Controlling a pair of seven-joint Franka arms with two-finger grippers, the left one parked.
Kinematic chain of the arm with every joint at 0, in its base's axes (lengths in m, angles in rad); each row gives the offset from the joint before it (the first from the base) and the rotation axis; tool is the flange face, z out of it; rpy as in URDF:
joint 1: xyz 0 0 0.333 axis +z
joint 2: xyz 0 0 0 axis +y
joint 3: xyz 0 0 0.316 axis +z
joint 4: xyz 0.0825 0 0 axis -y
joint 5: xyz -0.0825 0 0.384 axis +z
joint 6: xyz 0 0 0 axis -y
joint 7: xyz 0.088 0 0 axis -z
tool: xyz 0 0 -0.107 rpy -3.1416 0 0
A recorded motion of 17 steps. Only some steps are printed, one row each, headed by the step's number.
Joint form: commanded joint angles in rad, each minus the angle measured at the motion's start. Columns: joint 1, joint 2, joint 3, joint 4, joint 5, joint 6, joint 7.
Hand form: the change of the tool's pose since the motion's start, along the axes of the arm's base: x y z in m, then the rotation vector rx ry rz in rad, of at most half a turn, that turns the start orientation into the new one. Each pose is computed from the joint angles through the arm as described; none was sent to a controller.
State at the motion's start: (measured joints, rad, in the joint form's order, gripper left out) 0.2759 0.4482 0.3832 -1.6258 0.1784 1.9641 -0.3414
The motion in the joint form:
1: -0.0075 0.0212 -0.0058 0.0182 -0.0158 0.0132 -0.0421
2: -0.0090 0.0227 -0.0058 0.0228 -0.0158 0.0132 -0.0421
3: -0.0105 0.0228 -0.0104 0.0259 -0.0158 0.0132 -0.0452
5: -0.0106 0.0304 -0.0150 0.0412 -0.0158 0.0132 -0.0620
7: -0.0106 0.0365 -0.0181 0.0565 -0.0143 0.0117 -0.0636
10: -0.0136 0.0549 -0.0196 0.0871 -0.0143 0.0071 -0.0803
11: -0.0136 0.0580 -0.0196 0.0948 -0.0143 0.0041 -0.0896
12: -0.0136 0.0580 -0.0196 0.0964 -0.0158 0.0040 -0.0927
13: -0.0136 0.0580 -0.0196 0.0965 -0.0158 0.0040 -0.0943
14: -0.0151 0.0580 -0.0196 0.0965 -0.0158 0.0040 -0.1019
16: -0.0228 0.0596 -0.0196 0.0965 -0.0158 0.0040 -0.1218
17: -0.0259 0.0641 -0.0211 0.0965 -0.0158 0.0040 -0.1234
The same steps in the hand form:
1: 0.0117 -0.0057 -0.0049 0.0079 -0.0240 0.0272
2: 0.0133 -0.0063 -0.0038 0.0100 -0.0263 0.0249
3: 0.0161 -0.0091 -0.0029 0.0104 -0.0300 0.0217
5: 0.0213 -0.0104 -0.0013 0.0186 -0.0395 0.0309
7: 0.0257 -0.0110 0.0014 0.0246 -0.0449 0.0268
10: 0.0341 -0.0119 0.0031 0.0372 -0.0527 0.0344
11: 0.0355 -0.0116 0.0044 0.0413 -0.0557 0.0428
12: 0.0358 -0.0116 0.0051 0.0417 -0.0585 0.0462
13: 0.0359 -0.0116 0.0051 0.0421 -0.0589 0.0477
14: 0.0364 -0.0125 0.0051 0.0438 -0.0607 0.0534
16: 0.0394 -0.0169 0.0041 0.0477 -0.0639 0.0645
17: 0.0412 -0.0193 0.0010 0.0462 -0.0602 0.0616

